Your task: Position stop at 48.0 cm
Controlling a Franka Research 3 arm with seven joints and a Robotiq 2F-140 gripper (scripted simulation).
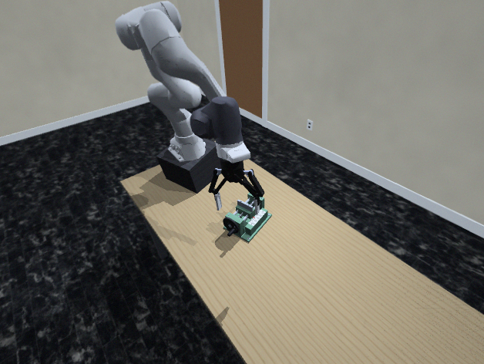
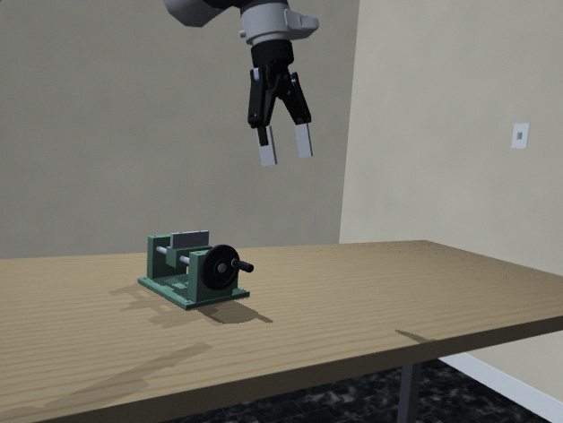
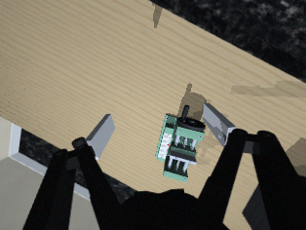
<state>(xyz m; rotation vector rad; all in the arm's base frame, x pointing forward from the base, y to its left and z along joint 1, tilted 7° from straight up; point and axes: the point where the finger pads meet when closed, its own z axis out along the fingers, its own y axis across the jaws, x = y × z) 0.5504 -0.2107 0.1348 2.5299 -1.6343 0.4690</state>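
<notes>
The black handwheel is 210 mm below my hand, 80 mm behind it and 40 mm to the left of it. Round my hand: stop block 200 mm below, 160 mm to the left, 100 mm behind.
</notes>
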